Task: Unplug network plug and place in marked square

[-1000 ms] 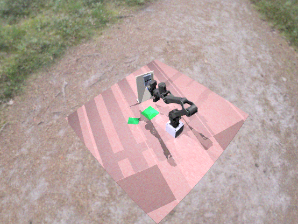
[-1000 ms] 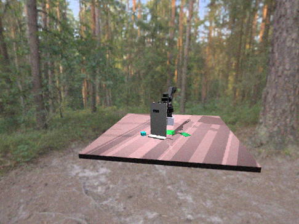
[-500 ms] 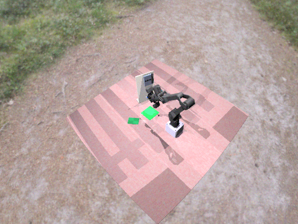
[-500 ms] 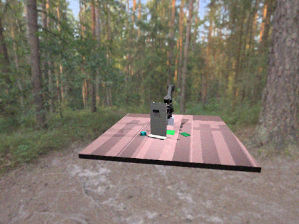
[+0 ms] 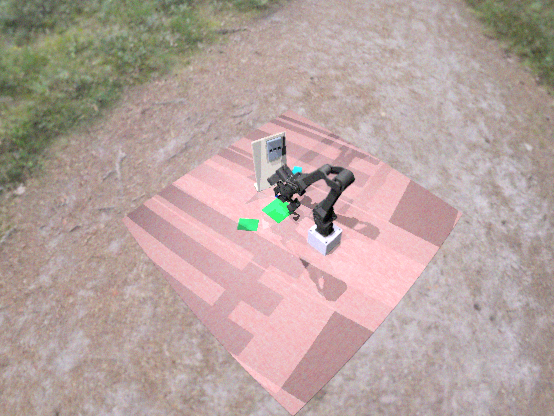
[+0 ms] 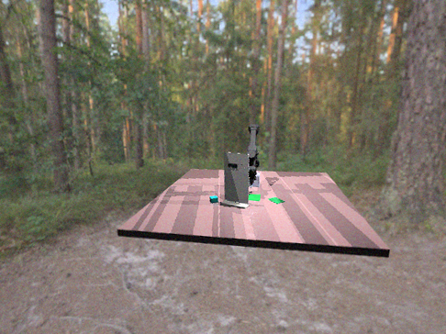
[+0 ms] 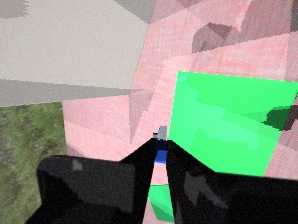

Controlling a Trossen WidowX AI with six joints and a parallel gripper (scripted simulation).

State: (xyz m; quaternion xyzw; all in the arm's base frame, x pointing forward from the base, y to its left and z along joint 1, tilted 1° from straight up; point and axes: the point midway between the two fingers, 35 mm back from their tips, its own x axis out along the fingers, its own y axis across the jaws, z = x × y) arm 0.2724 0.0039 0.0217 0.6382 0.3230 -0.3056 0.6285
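Right now the green marked square is 9 cm below my gripper tip and 1 cm behind it. The rest, counted from my gripper tip: beige panel 13 cm ahead, 10 cm to the right, 6 cm above; blue network plug right at my gripper tip.
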